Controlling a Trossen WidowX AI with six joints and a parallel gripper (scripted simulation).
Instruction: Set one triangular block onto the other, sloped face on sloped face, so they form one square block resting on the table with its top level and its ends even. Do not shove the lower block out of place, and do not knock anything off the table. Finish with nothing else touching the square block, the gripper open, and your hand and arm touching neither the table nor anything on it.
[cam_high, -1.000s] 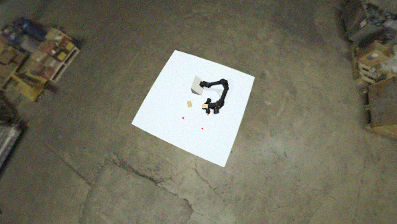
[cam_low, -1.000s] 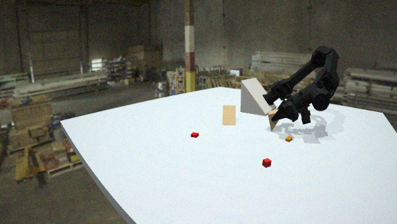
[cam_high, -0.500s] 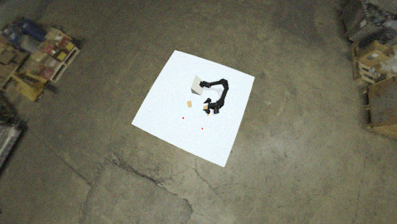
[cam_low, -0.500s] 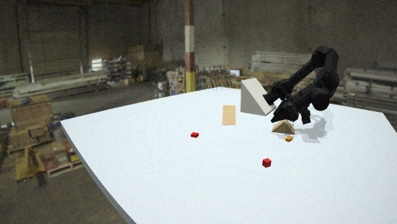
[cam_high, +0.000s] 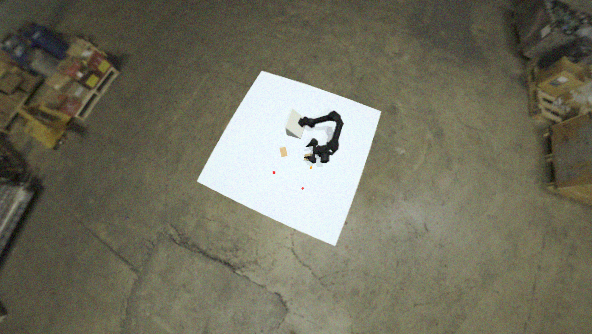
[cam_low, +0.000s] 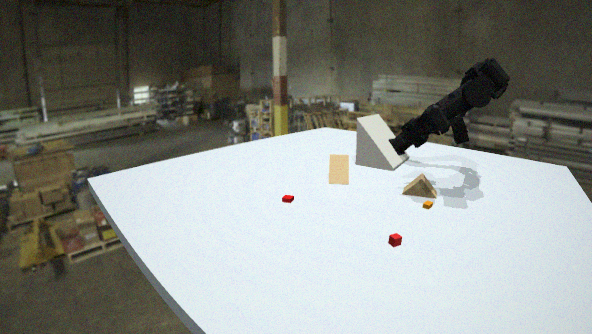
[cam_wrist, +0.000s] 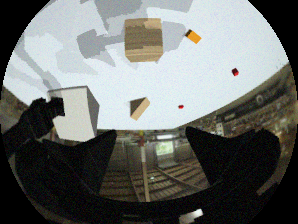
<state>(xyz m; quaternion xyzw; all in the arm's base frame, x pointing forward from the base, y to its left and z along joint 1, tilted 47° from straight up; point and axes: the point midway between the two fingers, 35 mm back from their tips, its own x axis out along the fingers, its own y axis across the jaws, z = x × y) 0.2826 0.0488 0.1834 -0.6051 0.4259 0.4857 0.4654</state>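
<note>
The tan triangular block lies 12 cm below my gripper tip, 4 cm to the left of it and 1 cm behind it. Also, from my gripper tip: orange cube (14 cm below, 8 cm to the left, 6 cm ahead).
</note>
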